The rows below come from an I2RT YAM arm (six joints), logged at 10 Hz.
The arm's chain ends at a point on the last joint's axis. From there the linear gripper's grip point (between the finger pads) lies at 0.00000 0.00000 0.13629 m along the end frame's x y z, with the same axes.
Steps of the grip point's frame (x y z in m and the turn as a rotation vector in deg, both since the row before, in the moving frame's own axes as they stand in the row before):
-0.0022, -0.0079, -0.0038, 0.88, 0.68, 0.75
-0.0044, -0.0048, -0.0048, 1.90, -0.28, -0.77
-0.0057, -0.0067, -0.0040, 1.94, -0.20, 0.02
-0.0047, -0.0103, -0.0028, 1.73, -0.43, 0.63
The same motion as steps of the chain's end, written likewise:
-0.0038, -0.0058, -0.0038, 0.88, 0.68, 0.75
-0.0037, -0.0003, -0.0047, 1.90, -0.28, -0.77
-0.0052, -0.0021, -0.0039, 1.94, -0.20, 0.02
-0.0037, -0.0062, -0.0027, 1.73, -0.43, 0.63

